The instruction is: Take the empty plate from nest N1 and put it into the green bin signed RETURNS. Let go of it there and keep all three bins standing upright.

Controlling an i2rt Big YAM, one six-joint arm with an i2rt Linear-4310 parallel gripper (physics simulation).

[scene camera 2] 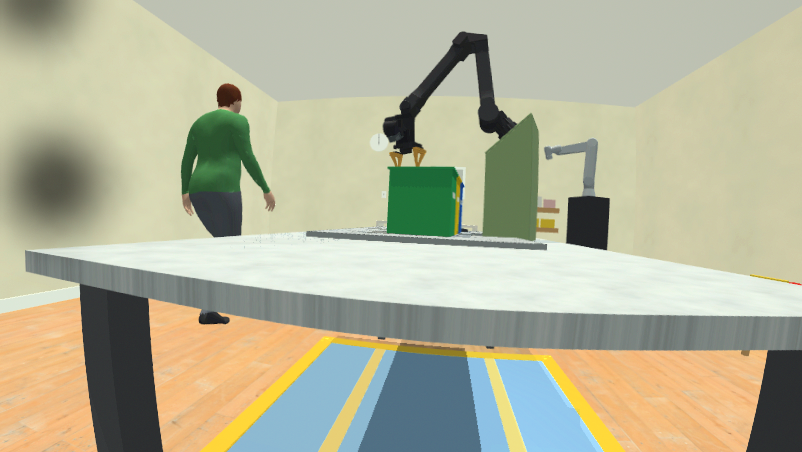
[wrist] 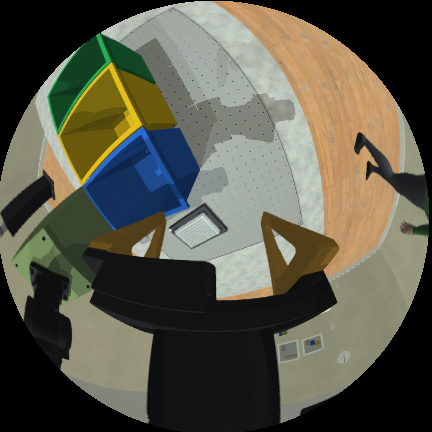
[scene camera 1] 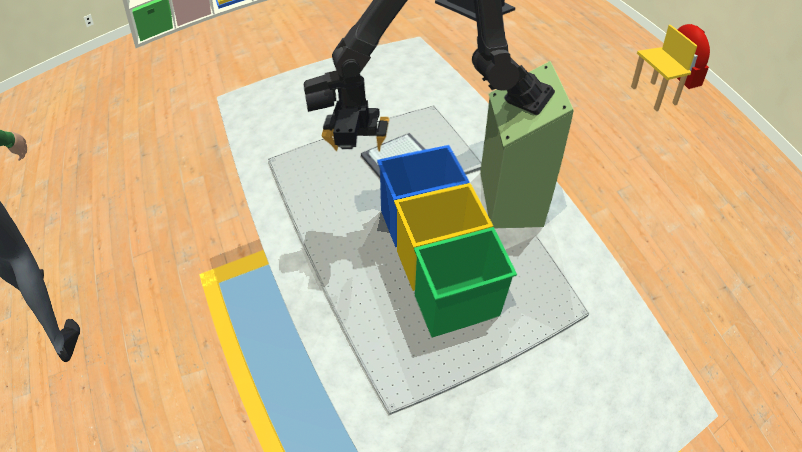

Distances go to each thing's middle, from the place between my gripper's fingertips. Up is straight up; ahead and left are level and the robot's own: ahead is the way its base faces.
Now: hand 150 mm above the blue bin (scene camera 1: 402,176), 110 mm to the right of it and 100 mm past it. The rest, counted from my hand: yellow bin (scene camera 1: 423,219): 230 mm to the left, 150 mm below, 40 mm behind; then green bin (scene camera 1: 461,281): 350 mm to the left, 150 mm below, 20 mm ahead; then plate (wrist: 199,228): 220 mm below, 210 mm behind, 100 mm to the right.
